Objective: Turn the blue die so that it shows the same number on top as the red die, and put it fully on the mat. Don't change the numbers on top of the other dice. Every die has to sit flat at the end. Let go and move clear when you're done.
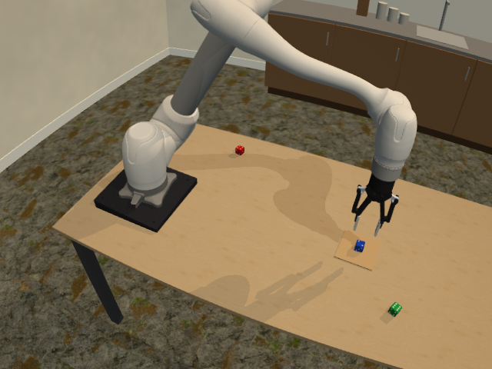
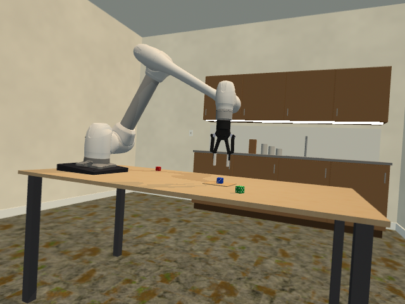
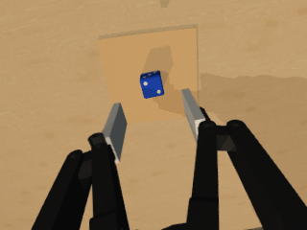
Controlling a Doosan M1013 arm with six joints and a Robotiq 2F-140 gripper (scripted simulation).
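The blue die lies 11 cm below my hand. Also, from my hand: green die: 23 cm to the right, 13 cm ahead, 11 cm below; then red die: 54 cm behind, 43 cm to the left, 11 cm below; then mat: 12 cm below.
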